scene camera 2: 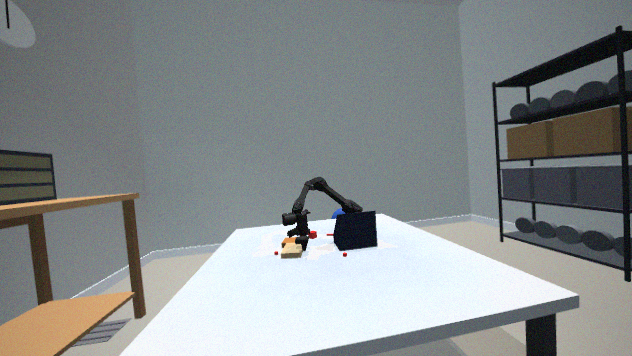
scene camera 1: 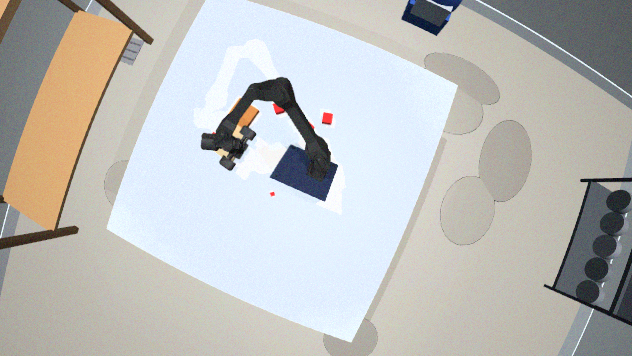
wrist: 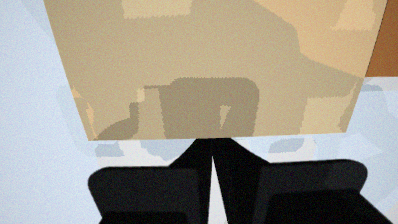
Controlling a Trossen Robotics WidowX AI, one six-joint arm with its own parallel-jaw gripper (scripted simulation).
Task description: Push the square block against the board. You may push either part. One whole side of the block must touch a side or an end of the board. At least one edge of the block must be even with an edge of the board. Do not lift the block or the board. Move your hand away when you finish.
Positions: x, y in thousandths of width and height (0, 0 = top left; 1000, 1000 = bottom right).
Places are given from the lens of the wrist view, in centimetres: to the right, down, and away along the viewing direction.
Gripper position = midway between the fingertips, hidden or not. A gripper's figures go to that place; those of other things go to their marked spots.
my gripper (wrist: 531, 596): 1, 2, 11
board (wrist: 335, 346): -3, -2, 7
